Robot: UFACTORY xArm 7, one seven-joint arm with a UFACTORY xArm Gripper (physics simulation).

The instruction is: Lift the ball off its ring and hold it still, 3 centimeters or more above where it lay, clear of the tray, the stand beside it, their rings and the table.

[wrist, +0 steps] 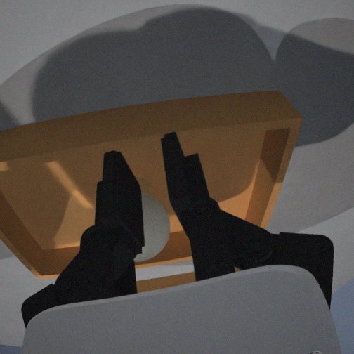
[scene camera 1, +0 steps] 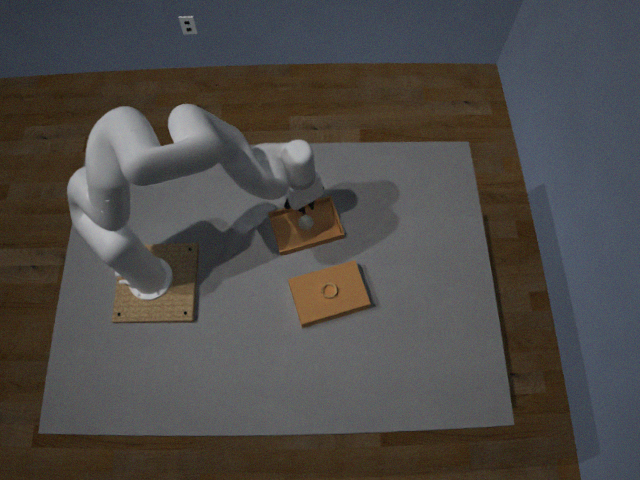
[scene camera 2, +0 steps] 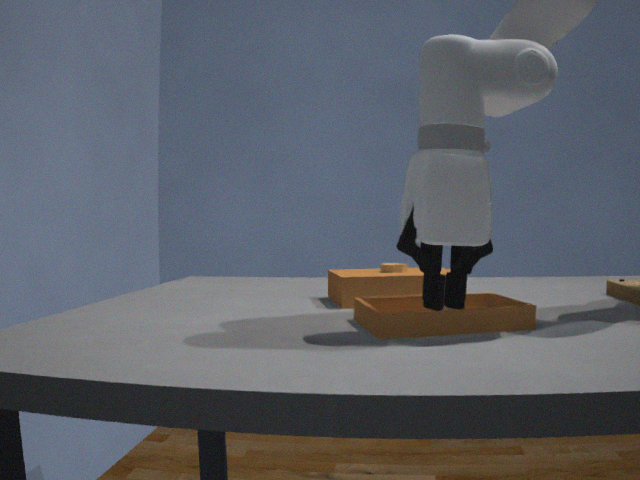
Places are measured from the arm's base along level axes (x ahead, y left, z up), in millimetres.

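Pixels of known places: gripper, between the fingertips: (scene camera 1: 306, 207) (scene camera 2: 443, 308); arm's base, origin of its link: (scene camera 1: 150, 279).
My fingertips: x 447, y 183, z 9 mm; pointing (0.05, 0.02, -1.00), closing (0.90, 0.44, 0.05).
For each thing: its top centre in the pictures, then the offset to it from my fingertips. "spot": a spot on its surface instead. Level surfaces: height alone.
- pale ball, centre of its top: (scene camera 1: 305, 219) dx -4, dy -50, dz +26 mm
- orange tray, centre of its top: (scene camera 2: 441, 301) (scene camera 1: 306, 223) dx -4, dy -50, dz +1 mm
- empty ring, a spot on its surface: (scene camera 2: 393, 267) (scene camera 1: 329, 282) spot: dx +45, dy -243, dz +27 mm
- grey table, height of its surface: dz -27 mm
A pale ball (scene camera 1: 306, 222) (wrist: 157, 227) sits low inside the orange tray (scene camera 1: 311, 245) (scene camera 2: 454, 323) (wrist: 150, 119). Its own ring is mostly hidden under it. My gripper (scene camera 1: 307, 209) (scene camera 2: 444, 307) (wrist: 149, 161) points down into the tray with its two black fingers close together, a narrow gap between them and nothing gripped. In the wrist view the left finger covers the ball's left part, and the rest shows behind the gap. In scene camera 2 the ball does not show; the fingers stand in front of its place. The fingers are on the tray's back side of the ball in scene camera 1.
An orange stand (scene camera 1: 310, 307) (scene camera 2: 356, 289) with an empty ring (scene camera 1: 323, 291) (scene camera 2: 393, 267) on top stands beside the tray, towards the front in scene camera 1. The arm's wooden base plate (scene camera 1: 155, 310) is at the left on the grey table (scene camera 1: 258, 372) (scene camera 2: 268, 366).
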